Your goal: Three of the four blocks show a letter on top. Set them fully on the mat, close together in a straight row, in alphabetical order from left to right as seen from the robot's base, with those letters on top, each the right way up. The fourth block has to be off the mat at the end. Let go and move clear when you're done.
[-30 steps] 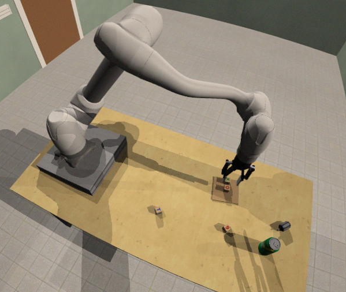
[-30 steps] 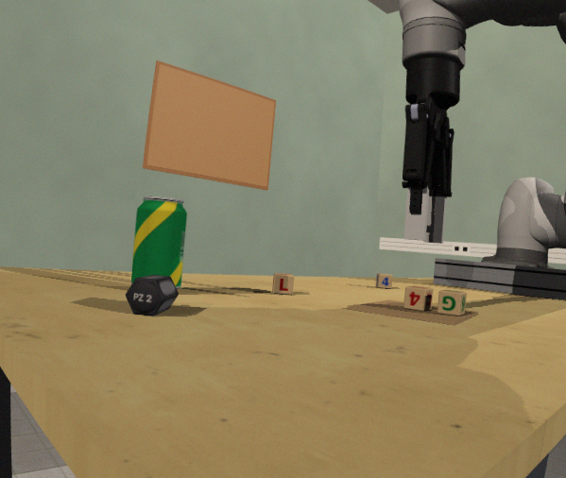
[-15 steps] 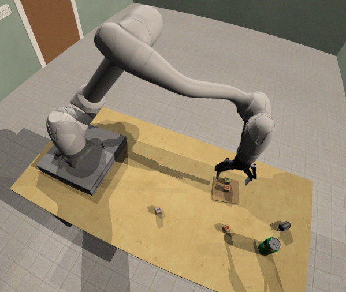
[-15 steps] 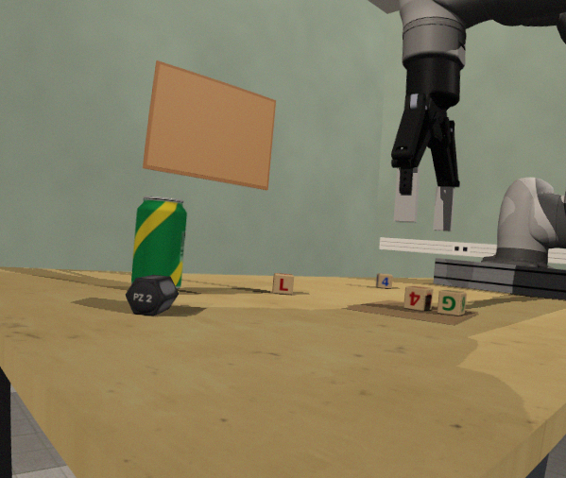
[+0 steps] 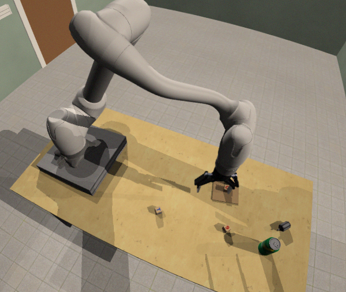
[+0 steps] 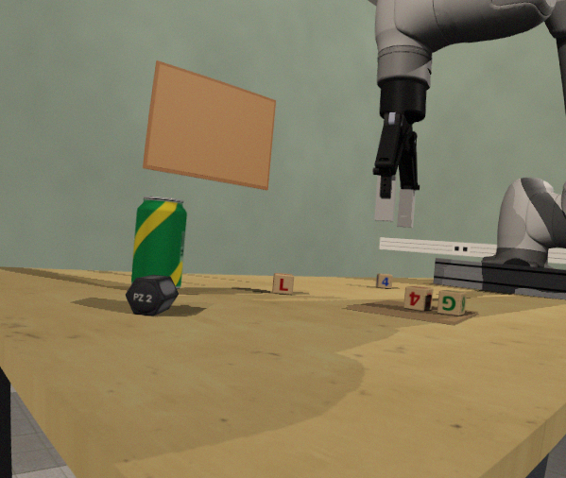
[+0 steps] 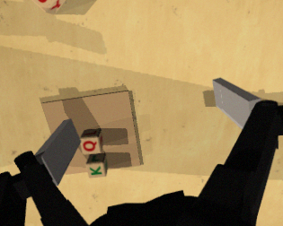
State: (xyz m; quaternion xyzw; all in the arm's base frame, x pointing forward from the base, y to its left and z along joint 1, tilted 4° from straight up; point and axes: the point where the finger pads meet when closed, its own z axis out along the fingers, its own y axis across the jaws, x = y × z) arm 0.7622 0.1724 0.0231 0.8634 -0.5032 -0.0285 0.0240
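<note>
Right now my hand is 190 mm to the left of the T block, 180 mm past it and 120 mm above it. From my hand the other things lie so: yellow can: 350 mm ahead, 80 mm to the right, 70 mm below; brown mat: 130 mm below, 100 mm to the left, 60 mm ahead.
</note>
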